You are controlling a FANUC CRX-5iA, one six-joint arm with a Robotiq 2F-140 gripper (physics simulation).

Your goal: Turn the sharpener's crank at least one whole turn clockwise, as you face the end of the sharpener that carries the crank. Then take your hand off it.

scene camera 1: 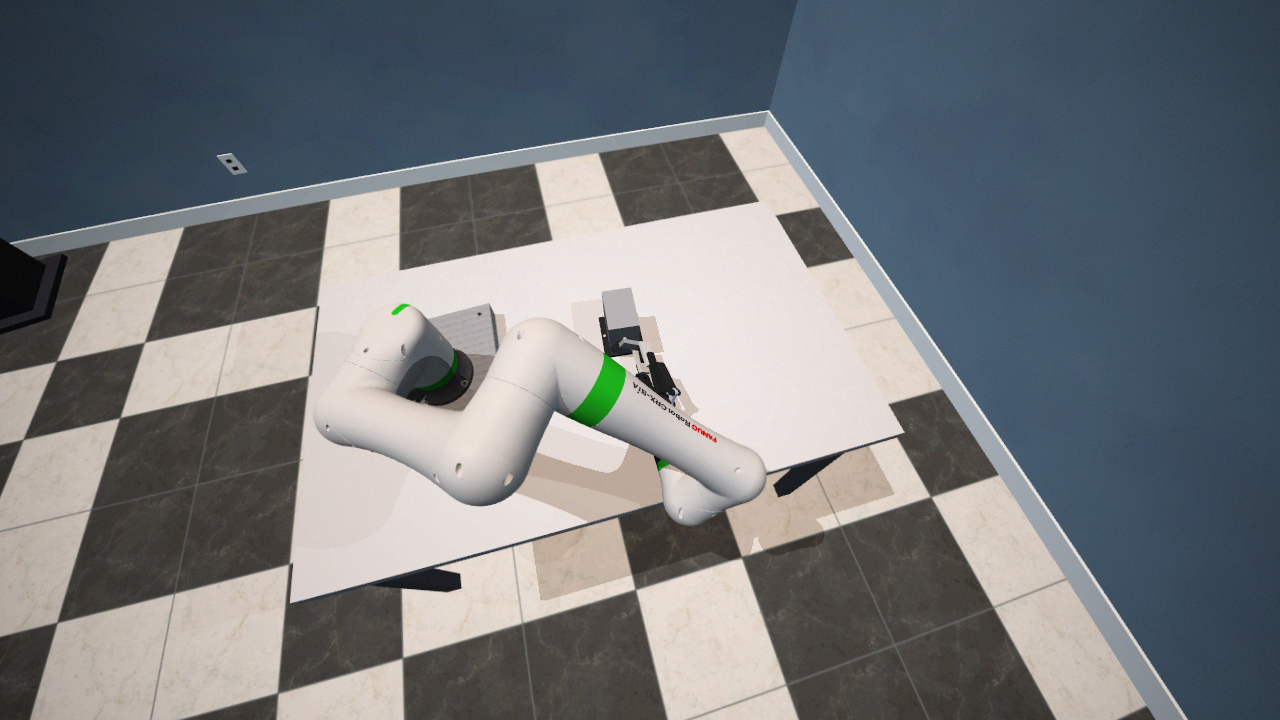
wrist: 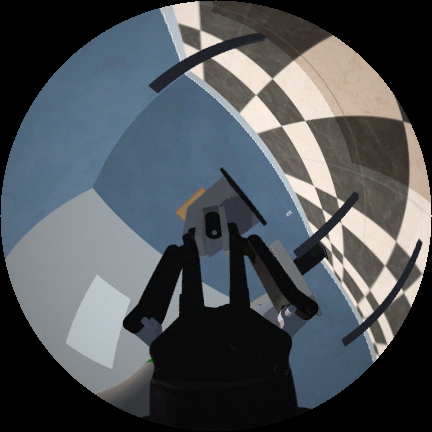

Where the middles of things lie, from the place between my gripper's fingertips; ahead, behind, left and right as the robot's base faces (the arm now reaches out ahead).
Labels:
Now: hand 5 cm to the right of the sharpener (scene camera 1: 620, 320), 2 cm past it and 1 cm below it.

